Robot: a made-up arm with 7 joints. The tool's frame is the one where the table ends. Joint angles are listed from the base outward.
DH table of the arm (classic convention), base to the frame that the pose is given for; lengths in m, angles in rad. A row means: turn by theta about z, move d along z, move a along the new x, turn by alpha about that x. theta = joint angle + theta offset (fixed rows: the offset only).
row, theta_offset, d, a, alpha
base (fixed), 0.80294, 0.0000, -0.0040, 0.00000
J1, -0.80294, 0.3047, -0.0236, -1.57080
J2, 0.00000, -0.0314, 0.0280, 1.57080
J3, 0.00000, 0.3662, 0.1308, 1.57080
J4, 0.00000, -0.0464, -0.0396, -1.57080
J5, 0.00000, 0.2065, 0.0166, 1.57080
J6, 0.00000, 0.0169, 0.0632, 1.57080
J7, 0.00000, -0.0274, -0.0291, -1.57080
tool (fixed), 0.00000, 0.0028, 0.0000, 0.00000
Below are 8 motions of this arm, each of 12 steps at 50 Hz.
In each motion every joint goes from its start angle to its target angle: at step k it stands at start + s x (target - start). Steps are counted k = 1, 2, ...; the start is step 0. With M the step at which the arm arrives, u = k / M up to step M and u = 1 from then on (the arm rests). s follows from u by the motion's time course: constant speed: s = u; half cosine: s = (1 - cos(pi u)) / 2; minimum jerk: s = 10 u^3 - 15 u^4 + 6 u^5.
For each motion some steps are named. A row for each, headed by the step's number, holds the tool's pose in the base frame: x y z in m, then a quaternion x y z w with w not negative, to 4 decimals.
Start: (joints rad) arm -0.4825 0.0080 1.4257 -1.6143 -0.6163 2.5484 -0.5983
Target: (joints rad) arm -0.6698 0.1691 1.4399 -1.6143 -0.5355 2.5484 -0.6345
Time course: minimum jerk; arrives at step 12
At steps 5, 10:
5: 0.1984 0.2389 0.7450 0.2699 0.1583 0.8059 0.5026
10: 0.2588 0.1876 0.7359 0.3392 0.1418 0.7700 0.5214

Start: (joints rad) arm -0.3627 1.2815 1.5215 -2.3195 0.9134 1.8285 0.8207
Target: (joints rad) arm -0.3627 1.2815 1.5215 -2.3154 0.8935 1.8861 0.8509
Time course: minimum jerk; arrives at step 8
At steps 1, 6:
1: 0.3073 0.2140 0.3613 0.4535 0.6322 -0.5950 0.2016
6: 0.3104 0.2134 0.3614 0.4656 0.6108 -0.6033 0.2152

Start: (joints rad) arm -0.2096 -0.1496 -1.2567 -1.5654 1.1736 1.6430 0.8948
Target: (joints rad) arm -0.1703 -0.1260 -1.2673 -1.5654 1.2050 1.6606 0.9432
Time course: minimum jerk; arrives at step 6
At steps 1, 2, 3, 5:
1: 0.0075 -0.3933 0.7427 -0.6119 0.6740 0.3632 0.1983
2: 0.0112 -0.3938 0.7423 -0.6114 0.6721 0.3658 0.2015
3: 0.0172 -0.3946 0.7416 -0.6105 0.6690 0.3702 0.2069
5: 0.0269 -0.3957 0.7404 -0.6089 0.6638 0.3771 0.2155

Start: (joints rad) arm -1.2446 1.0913 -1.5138 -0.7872 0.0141 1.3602 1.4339
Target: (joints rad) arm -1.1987 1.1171 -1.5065 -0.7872 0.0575 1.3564 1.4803
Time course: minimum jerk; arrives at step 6
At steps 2, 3, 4, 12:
2: -0.1274 -0.6199 0.4787 -0.5675 -0.4701 -0.6561 0.1628
3: -0.1187 -0.6233 0.4740 -0.5643 -0.4761 -0.6544 0.1634
4: -0.1098 -0.6265 0.4692 -0.5611 -0.4819 -0.6528 0.1638
12: -0.1034 -0.6288 0.4657 -0.5587 -0.4861 -0.6516 0.1641

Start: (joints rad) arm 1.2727 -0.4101 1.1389 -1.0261 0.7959 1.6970 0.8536
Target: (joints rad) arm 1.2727 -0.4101 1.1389 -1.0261 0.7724 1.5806 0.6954
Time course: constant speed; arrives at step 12
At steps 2, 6, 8, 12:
2: -0.2959 -0.0418 0.8475 0.6011 0.6901 0.3838 0.1232
6: -0.2968 -0.0407 0.8462 0.5811 0.6930 0.4098 0.1188
8: -0.2973 -0.0402 0.8456 0.5707 0.6945 0.4225 0.1166
12: -0.2981 -0.0390 0.8443 0.5490 0.6974 0.4469 0.1122

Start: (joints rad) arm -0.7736 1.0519 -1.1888 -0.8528 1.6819 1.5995 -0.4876
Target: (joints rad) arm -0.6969 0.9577 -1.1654 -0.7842 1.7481 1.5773 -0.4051
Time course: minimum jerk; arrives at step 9
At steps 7, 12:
7: 0.2116 -0.5650 0.4636 0.7038 -0.5603 -0.0185 0.4364
12: 0.2156 -0.5626 0.4679 0.7063 -0.5594 -0.0127 0.4336

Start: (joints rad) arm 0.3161 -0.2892 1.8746 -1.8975 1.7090 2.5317 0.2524
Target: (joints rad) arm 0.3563 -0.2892 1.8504 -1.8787 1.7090 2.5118 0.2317
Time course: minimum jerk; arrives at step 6
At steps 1, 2, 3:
1: -0.2826 0.1984 0.5886 0.8205 0.5048 -0.0338 0.2661
2: -0.2833 0.1974 0.5895 0.8191 0.5086 -0.0320 0.2635
3: -0.2844 0.1958 0.5909 0.8166 0.5149 -0.0291 0.2591

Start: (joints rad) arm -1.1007 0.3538 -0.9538 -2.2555 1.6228 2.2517 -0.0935
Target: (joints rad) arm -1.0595 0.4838 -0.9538 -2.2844 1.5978 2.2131 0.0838
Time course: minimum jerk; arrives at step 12
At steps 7, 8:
7: -0.1068 -0.3795 0.4277 -0.1265 0.8666 0.4479 0.1800
8: -0.1037 -0.3820 0.4220 -0.1224 0.8596 0.4591 0.1877

